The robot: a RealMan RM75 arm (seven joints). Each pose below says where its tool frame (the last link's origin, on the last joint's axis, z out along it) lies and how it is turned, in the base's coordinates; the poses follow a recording.
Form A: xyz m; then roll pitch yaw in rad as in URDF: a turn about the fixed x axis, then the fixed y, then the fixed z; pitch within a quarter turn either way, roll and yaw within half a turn.
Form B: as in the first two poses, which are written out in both.
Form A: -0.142 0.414 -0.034 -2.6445 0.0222 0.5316
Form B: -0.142 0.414 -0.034 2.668 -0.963 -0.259 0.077
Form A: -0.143 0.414 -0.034 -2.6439 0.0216 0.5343
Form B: -0.143 0.414 -0.034 2.668 -0.962 -0.261 0.077
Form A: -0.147 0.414 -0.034 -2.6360 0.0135 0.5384
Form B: -0.147 0.414 -0.034 2.658 -0.962 -0.264 0.075
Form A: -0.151 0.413 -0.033 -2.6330 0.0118 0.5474
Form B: -0.151 0.413 -0.033 2.656 -0.960 -0.268 0.076
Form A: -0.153 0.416 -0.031 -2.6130 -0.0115 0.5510
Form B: -0.153 0.416 -0.031 2.630 -0.960 -0.273 0.068
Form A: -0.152 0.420 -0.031 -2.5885 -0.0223 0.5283
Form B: -0.152 0.420 -0.031 2.602 -0.963 -0.264 0.063
